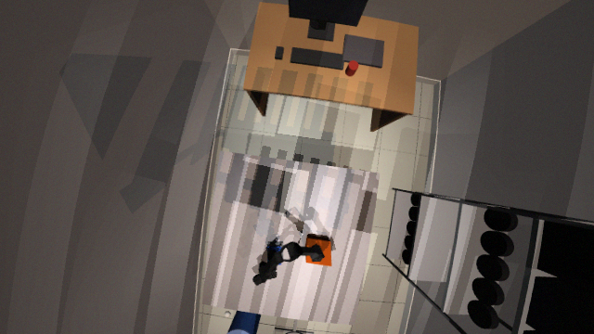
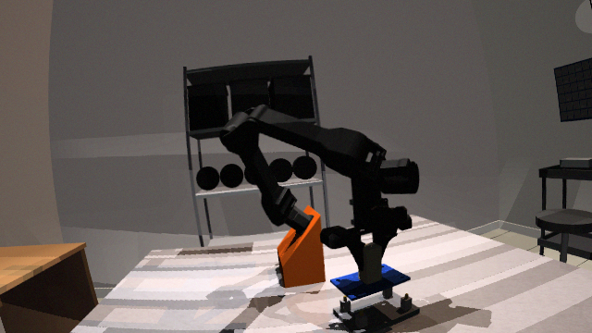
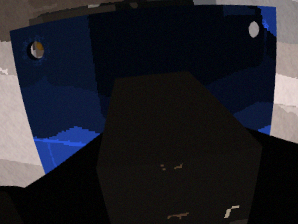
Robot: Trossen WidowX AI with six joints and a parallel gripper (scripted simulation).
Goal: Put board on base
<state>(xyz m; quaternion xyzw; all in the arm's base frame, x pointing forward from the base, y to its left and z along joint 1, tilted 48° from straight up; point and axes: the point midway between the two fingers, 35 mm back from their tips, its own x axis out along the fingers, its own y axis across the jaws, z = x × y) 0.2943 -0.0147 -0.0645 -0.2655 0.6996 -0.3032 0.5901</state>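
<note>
My gripper tip is 12 cm above the grey base and 1 cm to the right of it. From my gripper tip the other things lie so: flat blue board (1 cm below).
</note>
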